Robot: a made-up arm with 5 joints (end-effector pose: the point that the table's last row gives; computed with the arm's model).
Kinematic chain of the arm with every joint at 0, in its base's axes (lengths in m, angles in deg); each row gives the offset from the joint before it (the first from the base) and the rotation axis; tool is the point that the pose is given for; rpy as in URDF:
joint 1: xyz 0 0 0.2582 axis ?
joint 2: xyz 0 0 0 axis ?
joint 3: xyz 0.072 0 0.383 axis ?
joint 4: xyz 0.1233 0 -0.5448 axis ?
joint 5: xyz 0.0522 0 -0.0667 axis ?
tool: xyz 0 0 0 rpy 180 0 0
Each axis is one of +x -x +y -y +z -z.
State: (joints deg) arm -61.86 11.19 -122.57 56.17 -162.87
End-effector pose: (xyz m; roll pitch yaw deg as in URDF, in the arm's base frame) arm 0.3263 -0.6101 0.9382 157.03 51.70 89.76
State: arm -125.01 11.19 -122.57 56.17 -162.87
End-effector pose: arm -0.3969 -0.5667 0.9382 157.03 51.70 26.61
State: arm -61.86 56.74 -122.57 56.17 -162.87
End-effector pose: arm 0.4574 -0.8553 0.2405 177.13 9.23 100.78
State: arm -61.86 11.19 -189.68 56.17 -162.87
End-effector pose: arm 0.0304 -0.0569 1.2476 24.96 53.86 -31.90
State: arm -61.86 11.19 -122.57 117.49 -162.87
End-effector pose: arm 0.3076 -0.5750 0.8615 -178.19 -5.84 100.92
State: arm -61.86 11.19 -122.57 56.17 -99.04
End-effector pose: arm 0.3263 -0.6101 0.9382 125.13 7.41 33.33
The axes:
joint 1: +z
joint 2: +y
joint 3: +y
joint 4: +y
joint 5: -z

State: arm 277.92 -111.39 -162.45 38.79 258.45
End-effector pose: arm -0.1382 0.9932 0.0215 -54.50 -9.45 1.24
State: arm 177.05 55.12 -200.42 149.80 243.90
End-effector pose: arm -0.6101 0.0314 0.8657 -175.96 -1.98 -66.92
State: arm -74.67 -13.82 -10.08 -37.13 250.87
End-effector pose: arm 0.1046 -0.3814 0.2125 120.37 16.66 24.87
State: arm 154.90 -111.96 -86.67 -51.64 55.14
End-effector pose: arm 0.6823 -0.3196 0.6320 66.39 32.55 51.67
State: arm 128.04 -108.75 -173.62 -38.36 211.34
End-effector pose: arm 0.5505 -0.7036 -0.1186 -156.96 -32.73 -90.15
